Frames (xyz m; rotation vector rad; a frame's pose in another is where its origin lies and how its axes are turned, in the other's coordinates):
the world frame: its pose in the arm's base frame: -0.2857 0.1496 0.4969 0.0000 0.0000 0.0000
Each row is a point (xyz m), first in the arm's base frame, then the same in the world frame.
Working: the arm's base frame: its pose in the world frame: 0.2857 -0.1496 -0.4969 0.0000 0.0000 0.0000

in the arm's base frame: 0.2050 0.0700 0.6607
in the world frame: 0.4907 -0.0796 0.1638
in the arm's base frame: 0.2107 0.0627 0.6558
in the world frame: 0.4964 -0.0869 0.1589
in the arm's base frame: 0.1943 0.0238 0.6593
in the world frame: 0.4800 -0.1258 0.1624
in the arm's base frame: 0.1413 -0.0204 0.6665
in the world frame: 0.4270 -0.1700 0.1696
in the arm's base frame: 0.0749 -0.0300 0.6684
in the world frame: 0.3606 -0.1796 0.1715
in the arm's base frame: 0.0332 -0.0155 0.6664
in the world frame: 0.3189 -0.1651 0.1695
